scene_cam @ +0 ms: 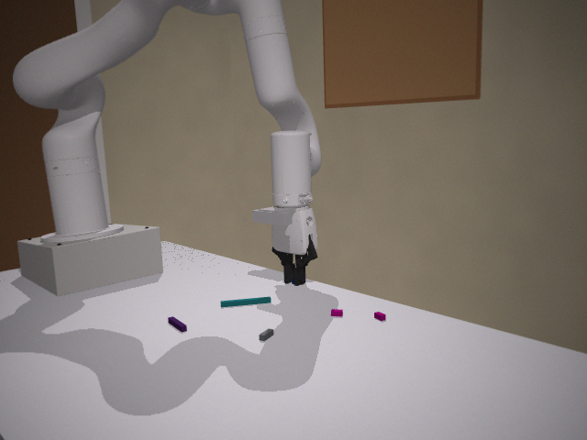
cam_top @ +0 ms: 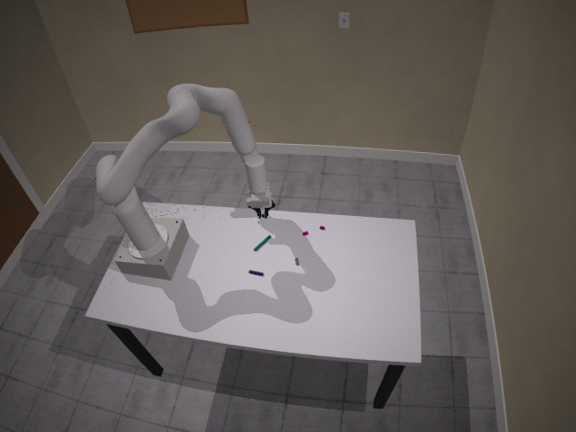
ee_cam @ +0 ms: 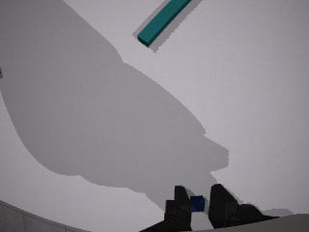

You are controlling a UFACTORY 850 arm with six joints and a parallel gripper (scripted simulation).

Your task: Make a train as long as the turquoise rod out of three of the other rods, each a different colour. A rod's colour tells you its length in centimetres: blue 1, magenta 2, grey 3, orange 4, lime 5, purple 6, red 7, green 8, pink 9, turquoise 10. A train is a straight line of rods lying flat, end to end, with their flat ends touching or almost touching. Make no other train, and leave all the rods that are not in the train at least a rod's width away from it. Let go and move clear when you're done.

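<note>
The blue rod lies 20 mm below my hand. Also, from my hand: purple rod 320 mm to the right, 20 mm below; turquoise rod 10 mm ahead, 160 mm to the right, 20 mm below; grey rod 170 mm ahead, 260 mm to the right, 20 mm below.
</note>
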